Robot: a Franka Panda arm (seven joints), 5 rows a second.
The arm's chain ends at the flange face. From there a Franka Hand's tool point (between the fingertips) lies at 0.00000 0.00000 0.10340 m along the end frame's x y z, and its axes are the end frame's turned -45 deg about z.
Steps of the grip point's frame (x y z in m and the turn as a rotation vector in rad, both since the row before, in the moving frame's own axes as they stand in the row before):
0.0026 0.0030 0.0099 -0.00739 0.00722 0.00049
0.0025 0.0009 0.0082 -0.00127 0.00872 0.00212
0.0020 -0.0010 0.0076 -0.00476 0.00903 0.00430
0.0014 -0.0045 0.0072 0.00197 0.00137 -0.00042
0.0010 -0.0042 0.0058 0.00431 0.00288 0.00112
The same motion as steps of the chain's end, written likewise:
0.0029 0.0003 0.0099 -0.00012 0.01033 0.00049
0.0017 -0.0006 0.0082 0.00527 0.00706 0.00212
-0.0003 -0.0018 0.0076 0.00302 0.00975 0.00430
-0.0021 -0.0039 0.0072 0.00236 -0.00042 -0.00042
-0.0022 -0.0032 0.0058 0.00508 -0.00101 0.00112

